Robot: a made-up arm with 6 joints. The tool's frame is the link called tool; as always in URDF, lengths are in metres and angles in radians. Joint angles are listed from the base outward. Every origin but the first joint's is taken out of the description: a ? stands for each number. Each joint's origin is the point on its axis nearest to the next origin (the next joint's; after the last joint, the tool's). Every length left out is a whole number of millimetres.
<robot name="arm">
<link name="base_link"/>
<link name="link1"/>
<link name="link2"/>
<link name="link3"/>
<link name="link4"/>
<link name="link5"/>
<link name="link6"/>
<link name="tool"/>
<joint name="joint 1" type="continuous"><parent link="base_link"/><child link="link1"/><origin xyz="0 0 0.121" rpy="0 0 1.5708"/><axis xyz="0 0 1"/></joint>
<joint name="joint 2" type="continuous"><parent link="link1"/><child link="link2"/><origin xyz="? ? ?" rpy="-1.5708 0 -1.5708"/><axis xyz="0 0 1"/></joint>
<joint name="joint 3" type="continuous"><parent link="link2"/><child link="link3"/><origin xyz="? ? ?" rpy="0 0 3.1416"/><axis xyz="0 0 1"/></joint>
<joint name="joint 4" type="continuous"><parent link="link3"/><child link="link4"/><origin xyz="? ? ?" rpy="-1.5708 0 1.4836"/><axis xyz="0 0 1"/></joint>
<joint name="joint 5" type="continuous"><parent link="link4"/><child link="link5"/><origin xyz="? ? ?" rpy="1.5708 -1.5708 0"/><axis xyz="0 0 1"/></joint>
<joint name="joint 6" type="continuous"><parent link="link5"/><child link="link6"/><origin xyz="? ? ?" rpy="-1.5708 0 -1.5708"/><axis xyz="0 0 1"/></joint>
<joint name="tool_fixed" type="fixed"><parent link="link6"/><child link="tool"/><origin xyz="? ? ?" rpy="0 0 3.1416"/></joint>
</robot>
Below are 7 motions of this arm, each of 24 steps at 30 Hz.
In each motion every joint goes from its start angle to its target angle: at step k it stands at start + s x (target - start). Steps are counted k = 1, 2, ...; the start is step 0. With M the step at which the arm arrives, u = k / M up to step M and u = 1 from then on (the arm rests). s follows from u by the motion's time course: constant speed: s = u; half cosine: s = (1 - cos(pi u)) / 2; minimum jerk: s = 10 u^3 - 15 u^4 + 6 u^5.
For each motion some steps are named. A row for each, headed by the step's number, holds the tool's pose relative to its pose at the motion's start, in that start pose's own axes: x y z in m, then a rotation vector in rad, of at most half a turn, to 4 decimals.
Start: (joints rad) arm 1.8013 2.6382 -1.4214 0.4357 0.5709 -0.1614
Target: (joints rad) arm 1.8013 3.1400 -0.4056 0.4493 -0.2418 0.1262
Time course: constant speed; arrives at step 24
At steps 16, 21, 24:
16: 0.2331 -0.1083 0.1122 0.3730 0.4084 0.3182
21: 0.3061 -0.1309 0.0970 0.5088 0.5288 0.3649
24: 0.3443 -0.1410 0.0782 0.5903 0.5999 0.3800

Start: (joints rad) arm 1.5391 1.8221 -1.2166 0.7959 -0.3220 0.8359
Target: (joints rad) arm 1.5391 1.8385 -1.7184 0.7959 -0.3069 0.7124
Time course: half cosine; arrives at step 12
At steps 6, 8, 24:
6: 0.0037 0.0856 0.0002 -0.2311 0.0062 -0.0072
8: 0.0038 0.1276 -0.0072 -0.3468 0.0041 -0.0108
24: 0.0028 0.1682 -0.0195 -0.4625 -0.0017 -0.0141

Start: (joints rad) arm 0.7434 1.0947 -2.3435 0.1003 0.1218 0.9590
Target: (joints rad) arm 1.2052 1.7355 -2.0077 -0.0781 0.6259 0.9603
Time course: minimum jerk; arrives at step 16
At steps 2, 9, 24:
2: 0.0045 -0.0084 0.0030 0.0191 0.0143 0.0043
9: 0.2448 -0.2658 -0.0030 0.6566 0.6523 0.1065
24: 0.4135 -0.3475 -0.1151 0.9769 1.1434 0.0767

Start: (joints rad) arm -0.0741 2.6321 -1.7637 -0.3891 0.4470 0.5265
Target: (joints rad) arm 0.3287 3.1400 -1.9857 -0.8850 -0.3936 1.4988
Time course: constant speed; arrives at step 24
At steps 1, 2, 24:
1: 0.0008 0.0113 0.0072 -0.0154 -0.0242 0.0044
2: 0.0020 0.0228 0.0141 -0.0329 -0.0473 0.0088
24: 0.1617 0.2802 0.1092 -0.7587 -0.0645 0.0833

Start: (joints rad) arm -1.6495 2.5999 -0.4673 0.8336 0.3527 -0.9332
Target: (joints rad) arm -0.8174 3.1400 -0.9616 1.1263 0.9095 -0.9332
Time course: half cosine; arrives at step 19
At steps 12, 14, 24:
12: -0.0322 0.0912 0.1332 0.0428 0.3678 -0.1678
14: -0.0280 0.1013 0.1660 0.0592 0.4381 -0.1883
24: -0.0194 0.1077 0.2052 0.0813 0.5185 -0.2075

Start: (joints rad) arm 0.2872 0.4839 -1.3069 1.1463 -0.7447 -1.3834
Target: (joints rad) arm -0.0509 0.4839 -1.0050 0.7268 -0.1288 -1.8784
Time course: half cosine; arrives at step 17
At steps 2, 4, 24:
2: 0.0013 0.0045 -0.0017 -0.0195 -0.0030 -0.0421
4: 0.0061 0.0171 -0.0067 -0.0750 -0.0100 -0.1632
24: 0.1067 0.0914 -0.0647 -0.5930 0.0511 -1.2445

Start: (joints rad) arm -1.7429 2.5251 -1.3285 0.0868 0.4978 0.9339
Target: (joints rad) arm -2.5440 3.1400 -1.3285 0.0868 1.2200 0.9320
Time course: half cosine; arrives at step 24
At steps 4, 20, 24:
4: -0.0117 -0.0233 0.0162 0.0695 0.0531 0.0551
20: 0.0107 -0.2958 0.1328 0.6704 1.0628 0.6633
24: 0.0209 -0.3094 0.1355 0.6899 1.1623 0.6936

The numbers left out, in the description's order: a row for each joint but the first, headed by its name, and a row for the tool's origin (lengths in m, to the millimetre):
joint 2: 0 0 0
joint 3: -0.349 -0.048 0
joint 4: -0.221 0.039 0
joint 5: 0 0 0
joint 6: 0.138 0 0
tool: 0 0 0

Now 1 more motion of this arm.
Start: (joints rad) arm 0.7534 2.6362 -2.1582 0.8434 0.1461 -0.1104
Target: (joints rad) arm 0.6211 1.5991 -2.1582 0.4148 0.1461 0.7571
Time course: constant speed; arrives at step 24
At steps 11, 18, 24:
11: -0.1847 0.1426 -0.2079 -0.2818 -0.3670 0.1686
18: -0.2468 0.2059 -0.3865 -0.4974 -0.5752 0.2576
24: -0.2580 0.2402 -0.5535 -0.7048 -0.7339 0.3165

